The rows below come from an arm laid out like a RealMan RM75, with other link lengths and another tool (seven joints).
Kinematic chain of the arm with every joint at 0, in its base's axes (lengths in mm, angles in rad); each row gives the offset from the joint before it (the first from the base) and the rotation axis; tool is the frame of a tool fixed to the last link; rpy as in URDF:
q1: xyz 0 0 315.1 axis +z
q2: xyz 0 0 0 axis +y
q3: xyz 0 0 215 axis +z
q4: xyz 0 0 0 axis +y
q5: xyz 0 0 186.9 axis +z
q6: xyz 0 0 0 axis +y
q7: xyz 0 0 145.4 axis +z
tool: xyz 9 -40 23 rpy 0 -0.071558 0.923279
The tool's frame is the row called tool.
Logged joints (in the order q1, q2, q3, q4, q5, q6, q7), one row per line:
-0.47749, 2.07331, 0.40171, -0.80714, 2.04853, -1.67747, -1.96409
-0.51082, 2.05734, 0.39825, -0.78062, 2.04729, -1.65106, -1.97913
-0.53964, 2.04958, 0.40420, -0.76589, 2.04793, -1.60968, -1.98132
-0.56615, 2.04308, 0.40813, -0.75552, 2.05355, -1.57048, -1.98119
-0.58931, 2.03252, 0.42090, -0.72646, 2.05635, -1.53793, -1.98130
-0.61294, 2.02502, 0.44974, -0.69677, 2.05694, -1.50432, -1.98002
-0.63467, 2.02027, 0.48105, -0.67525, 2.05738, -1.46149, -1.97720
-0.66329, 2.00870, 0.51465, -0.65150, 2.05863, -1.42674, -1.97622
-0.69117, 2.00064, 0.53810, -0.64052, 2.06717, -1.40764, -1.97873
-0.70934, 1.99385, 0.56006, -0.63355, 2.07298, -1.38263, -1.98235
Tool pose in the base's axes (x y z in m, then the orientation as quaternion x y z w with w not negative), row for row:
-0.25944, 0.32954, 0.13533, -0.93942, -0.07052, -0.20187, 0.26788
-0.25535, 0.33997, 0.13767, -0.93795, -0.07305, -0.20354, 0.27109
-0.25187, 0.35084, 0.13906, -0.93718, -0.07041, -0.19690, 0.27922
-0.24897, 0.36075, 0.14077, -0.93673, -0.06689, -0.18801, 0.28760
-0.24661, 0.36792, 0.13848, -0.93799, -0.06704, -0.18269, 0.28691
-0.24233, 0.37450, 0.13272, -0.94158, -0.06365, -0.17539, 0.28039
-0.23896, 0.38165, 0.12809, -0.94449, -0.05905, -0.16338, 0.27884
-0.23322, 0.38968, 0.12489, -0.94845, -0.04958, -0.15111, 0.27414
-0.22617, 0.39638, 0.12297, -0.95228, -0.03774, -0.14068, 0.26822
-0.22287, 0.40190, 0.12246, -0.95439, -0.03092, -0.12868, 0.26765
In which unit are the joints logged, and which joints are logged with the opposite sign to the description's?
The joints are logged in radians. Opposite sign: q2, q4, q6.
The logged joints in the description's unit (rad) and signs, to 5 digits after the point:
-0.47749, -2.07331, 0.40171, 0.80714, 2.04853, 1.67747, -1.96409
-0.51082, -2.05734, 0.39825, 0.78062, 2.04729, 1.65106, -1.97913
-0.53964, -2.04958, 0.40420, 0.76589, 2.04793, 1.60968, -1.98132
-0.56615, -2.04308, 0.40813, 0.75552, 2.05355, 1.57048, -1.98119
-0.58931, -2.03252, 0.42090, 0.72646, 2.05635, 1.53793, -1.98130
-0.61294, -2.02502, 0.44974, 0.69677, 2.05694, 1.50432, -1.98002
-0.63467, -2.02027, 0.48105, 0.67525, 2.05738, 1.46149, -1.97720
-0.66329, -2.00870, 0.51465, 0.65150, 2.05863, 1.42674, -1.97622
-0.69117, -2.00064, 0.53810, 0.64052, 2.06717, 1.40764, -1.97873
-0.70934, -1.99385, 0.56006, 0.63355, 2.07298, 1.38263, -1.98235

